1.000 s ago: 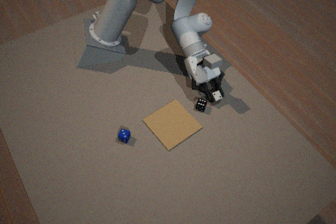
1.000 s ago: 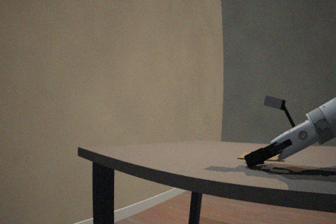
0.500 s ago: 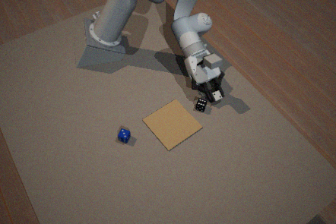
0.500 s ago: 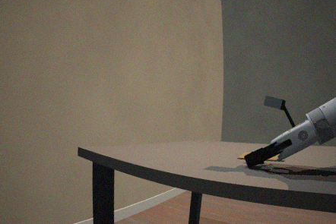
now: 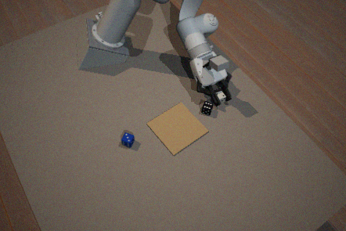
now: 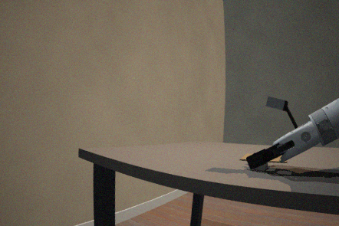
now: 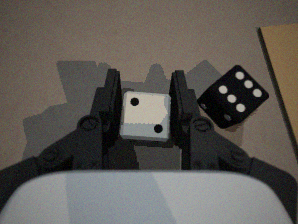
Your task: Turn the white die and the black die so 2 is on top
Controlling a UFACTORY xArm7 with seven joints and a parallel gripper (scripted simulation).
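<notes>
Right now the white die is 10 mm below my hand and 10 mm behind it. Round my hand: blue die 330 mm to the right, 60 mm behind, 10 mm below; then black die 60 mm to the right, 10 mm below; then tan mat 180 mm to the right, 20 mm below, 10 mm behind.
</notes>
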